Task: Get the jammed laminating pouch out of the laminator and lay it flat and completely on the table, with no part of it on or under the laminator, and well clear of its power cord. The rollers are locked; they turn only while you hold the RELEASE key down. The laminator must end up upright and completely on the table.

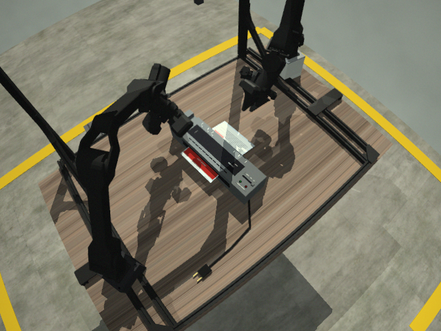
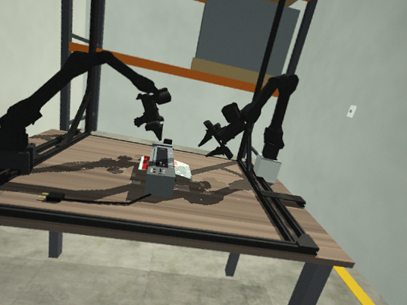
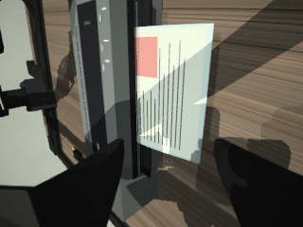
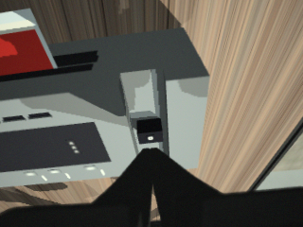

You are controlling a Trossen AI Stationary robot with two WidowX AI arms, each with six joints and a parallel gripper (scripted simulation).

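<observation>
The black release key is 10 mm ahead of my right hand, 30 mm to the left of it and 60 mm below it. The rest, counted from my right hand: plug (340 mm ahead, 350 mm to the right, 130 mm below).
</observation>
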